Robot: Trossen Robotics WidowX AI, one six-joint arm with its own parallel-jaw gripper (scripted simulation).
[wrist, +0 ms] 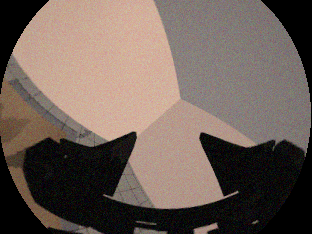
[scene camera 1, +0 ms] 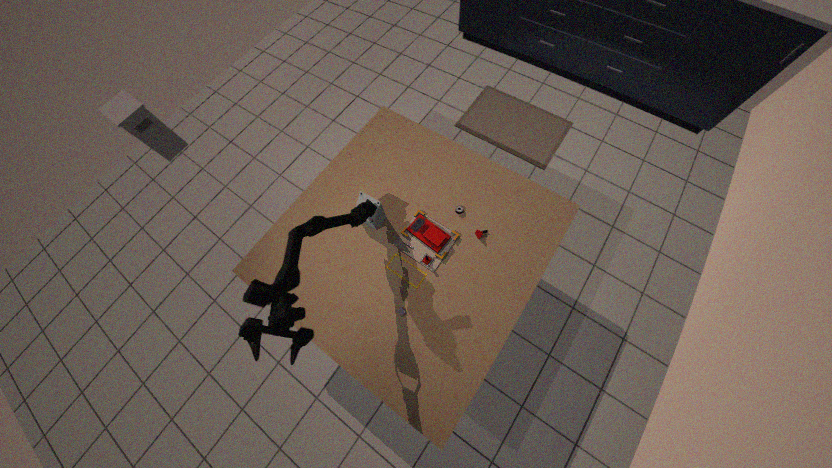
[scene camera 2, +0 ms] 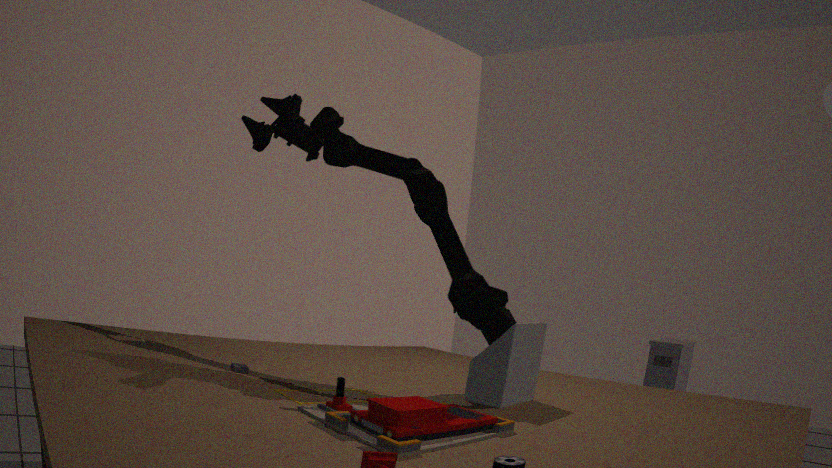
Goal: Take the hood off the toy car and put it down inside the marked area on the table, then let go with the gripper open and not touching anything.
Path:
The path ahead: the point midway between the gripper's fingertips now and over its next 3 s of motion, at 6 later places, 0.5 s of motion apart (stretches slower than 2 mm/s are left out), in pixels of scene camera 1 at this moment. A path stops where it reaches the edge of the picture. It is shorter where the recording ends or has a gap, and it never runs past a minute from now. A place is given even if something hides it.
My gripper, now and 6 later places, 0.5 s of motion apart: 275, 362; 341, 369; 394, 353; 437, 317; 454, 278; 447, 244; 434, 231

